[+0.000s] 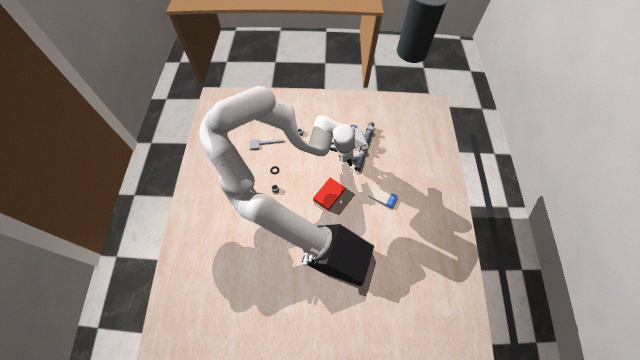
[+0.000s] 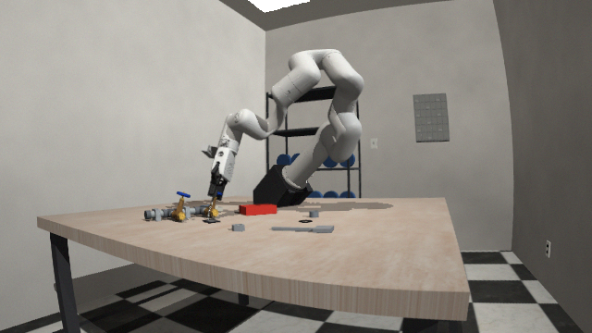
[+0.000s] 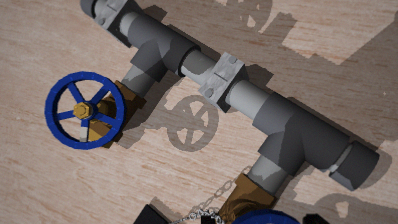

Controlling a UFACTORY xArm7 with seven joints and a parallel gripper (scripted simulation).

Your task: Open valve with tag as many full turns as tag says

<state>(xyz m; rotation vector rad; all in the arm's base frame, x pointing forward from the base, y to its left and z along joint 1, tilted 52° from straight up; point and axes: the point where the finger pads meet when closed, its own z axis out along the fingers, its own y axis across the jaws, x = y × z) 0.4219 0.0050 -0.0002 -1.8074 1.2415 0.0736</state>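
The black tag lies 8 cm below my hand, 7 cm ahead of it and 6 cm to the left of it. Round my hand: red block 17 cm behind, 7 cm below, 2 cm to the left; white box 20 cm to the right, 12 cm behind, 8 cm below; grey flat tool 39 cm to the left, 8 cm below.
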